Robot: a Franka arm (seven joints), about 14 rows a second.
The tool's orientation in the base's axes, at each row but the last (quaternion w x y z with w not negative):
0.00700 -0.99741 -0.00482 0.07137
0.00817 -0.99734 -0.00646 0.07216
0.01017 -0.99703 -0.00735 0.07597
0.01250 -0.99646 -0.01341 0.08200
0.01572 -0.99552 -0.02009 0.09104
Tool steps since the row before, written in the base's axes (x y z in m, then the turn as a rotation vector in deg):
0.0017 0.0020 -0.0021 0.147 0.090 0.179
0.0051 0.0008 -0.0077 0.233 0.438 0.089
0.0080 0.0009 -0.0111 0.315 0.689 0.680
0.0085 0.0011 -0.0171 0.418 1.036 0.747
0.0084 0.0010 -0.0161 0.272 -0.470 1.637
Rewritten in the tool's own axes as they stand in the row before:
0.0020 -0.0020 0.0019 0.121 -0.091 -0.197
0.0062 -0.0006 0.0069 0.224 -0.437 -0.115
0.0096 -0.0006 0.0098 0.220 -0.699 -0.707
0.0112 -0.0004 0.0155 0.320 -1.045 -0.782
0.0112 -0.0001 0.0143 -0.049 0.422 -1.672

